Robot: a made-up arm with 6 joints. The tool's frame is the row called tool.
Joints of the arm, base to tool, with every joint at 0 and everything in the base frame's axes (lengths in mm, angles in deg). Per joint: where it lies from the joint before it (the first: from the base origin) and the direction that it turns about. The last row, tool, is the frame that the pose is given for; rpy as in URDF.
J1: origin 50 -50 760 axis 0 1 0
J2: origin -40 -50 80 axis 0 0 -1
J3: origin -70 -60 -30 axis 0 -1 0
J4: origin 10 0 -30 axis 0.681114 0.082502 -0.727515
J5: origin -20 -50 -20 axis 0.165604 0.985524 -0.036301
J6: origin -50 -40 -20 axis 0.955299 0.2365 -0.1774
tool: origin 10 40 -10 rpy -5.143 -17.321 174.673
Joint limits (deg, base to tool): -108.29..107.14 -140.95..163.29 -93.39..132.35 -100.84..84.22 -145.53..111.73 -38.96..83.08
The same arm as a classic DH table. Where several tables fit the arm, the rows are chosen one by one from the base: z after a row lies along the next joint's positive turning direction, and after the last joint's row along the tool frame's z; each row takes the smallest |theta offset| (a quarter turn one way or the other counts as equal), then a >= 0, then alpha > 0; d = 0 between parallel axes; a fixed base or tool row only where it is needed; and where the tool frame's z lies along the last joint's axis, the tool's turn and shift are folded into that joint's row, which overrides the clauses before.
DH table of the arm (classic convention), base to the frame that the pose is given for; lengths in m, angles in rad. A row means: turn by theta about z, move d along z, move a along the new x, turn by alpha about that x. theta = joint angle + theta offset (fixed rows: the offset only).
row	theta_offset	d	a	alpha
base (fixed)	0	0.76	0.05	-1.5708
J1	0	-0.1	-0.04	-1.5708
J2	0	-0.05	-0.07	-1.5708
J3	0.7525	0.0624	-0.0132	1.6534
J4	0.0987	0.0375	-0.0232	1.3485
J5	-0.6517	-0.0842	-0.029	-1.1618
J6	-1.4248	-0.0198	0.0346	-1.4929
tool (fixed)	1.2308	-0.013	0	0
Joint limits (rad, base to tool): -1.89..1.8699 -2.46..2.8499 -1.63..2.3099 -1.76..1.4699 -2.54..1.9501 -0.68..1.45

